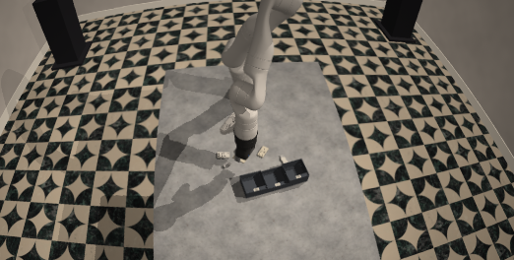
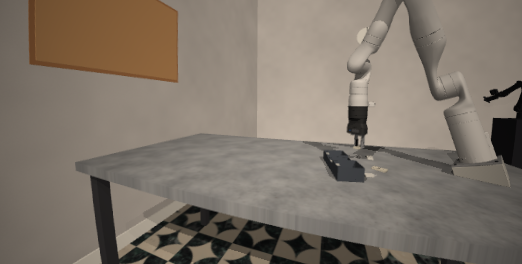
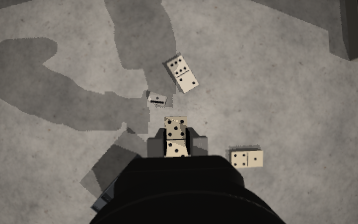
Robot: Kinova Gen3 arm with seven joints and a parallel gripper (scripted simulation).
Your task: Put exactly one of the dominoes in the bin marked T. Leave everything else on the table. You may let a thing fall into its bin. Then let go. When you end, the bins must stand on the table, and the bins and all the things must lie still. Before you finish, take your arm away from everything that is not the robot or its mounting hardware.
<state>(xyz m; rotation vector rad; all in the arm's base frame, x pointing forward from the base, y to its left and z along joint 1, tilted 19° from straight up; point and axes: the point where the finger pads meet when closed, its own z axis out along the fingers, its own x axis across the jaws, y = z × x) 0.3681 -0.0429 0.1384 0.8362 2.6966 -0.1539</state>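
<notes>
The three-compartment bin lies 80 mm ahead of my hand, 120 mm to the left of it and 50 mm below it. The rest, counted from my hand: domino 10 mm below.
</notes>
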